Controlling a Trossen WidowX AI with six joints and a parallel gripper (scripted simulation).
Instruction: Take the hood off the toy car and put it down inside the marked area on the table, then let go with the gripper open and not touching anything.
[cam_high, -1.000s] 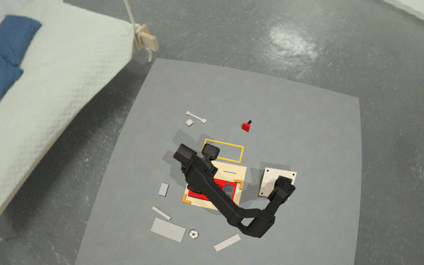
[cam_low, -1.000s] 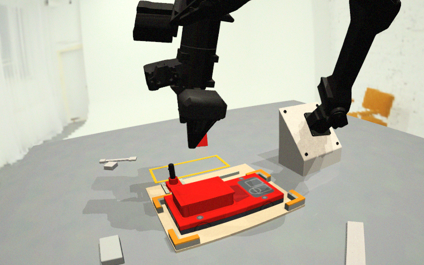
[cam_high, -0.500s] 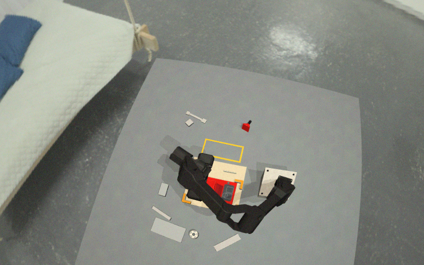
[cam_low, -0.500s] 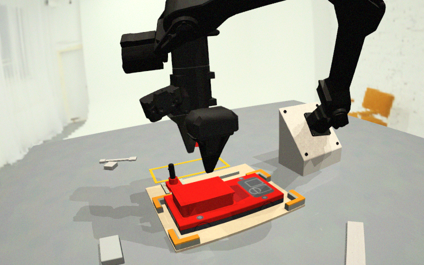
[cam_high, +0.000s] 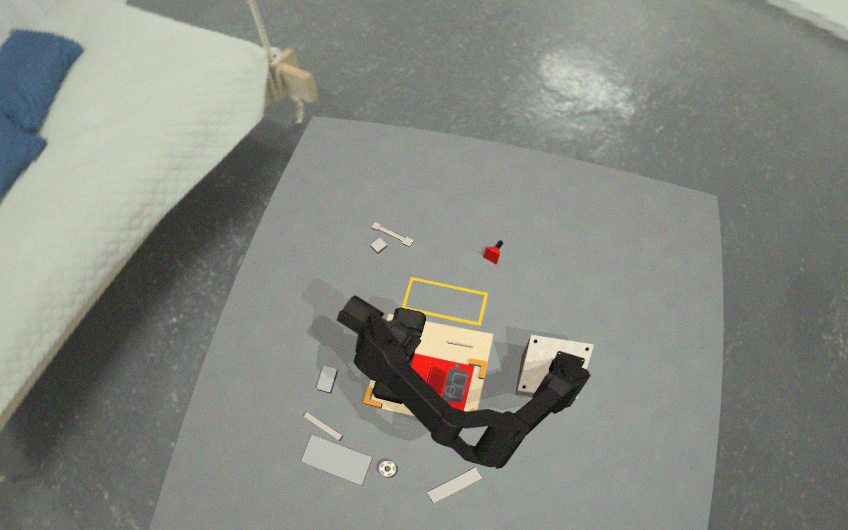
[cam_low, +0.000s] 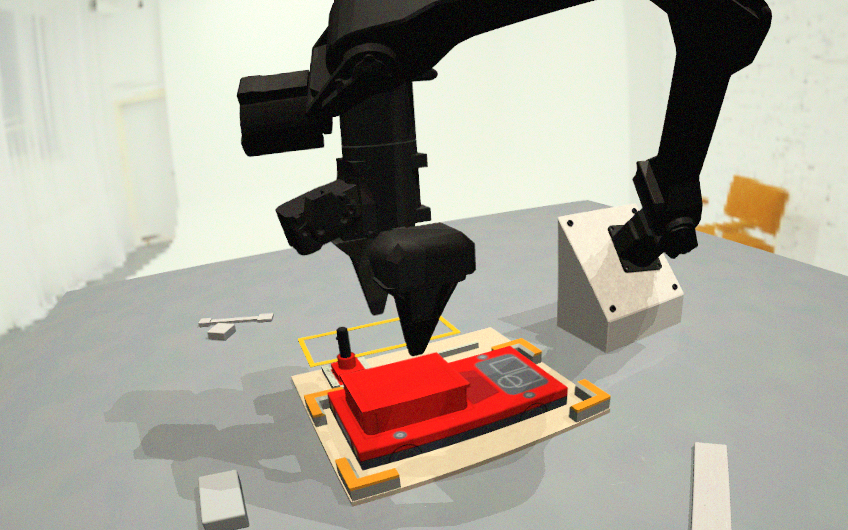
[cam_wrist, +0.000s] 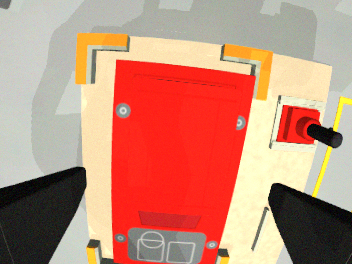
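Now: the hood 6 cm below my gripper tip.
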